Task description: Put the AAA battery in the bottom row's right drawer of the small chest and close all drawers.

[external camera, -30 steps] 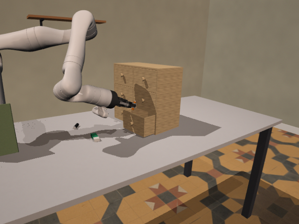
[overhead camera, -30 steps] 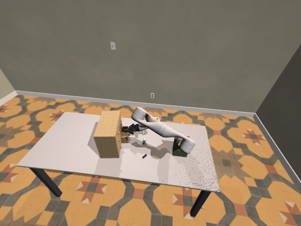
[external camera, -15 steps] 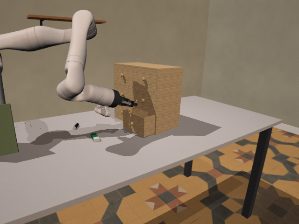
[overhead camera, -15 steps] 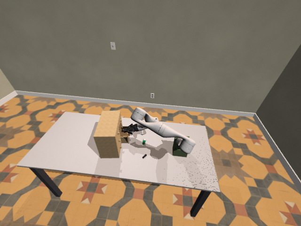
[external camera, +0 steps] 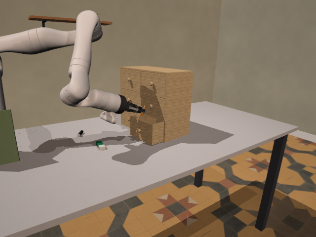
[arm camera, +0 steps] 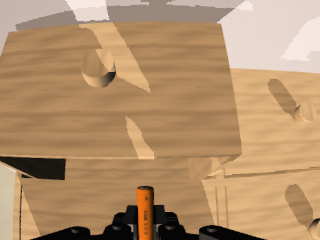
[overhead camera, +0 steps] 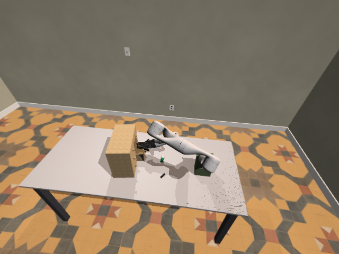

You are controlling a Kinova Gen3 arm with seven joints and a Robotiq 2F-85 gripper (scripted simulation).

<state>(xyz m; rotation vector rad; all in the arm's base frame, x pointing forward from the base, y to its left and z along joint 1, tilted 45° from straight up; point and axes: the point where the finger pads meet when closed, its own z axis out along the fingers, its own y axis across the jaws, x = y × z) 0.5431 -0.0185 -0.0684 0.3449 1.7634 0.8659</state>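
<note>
The orange AAA battery lies 10 mm below my hand and 10 mm ahead of it. The rest, counted from my hand: white eraser 190 mm behind, 130 mm below, 10 mm to the right; then small black cylinder 230 mm behind, 170 mm to the left, 130 mm below.
</note>
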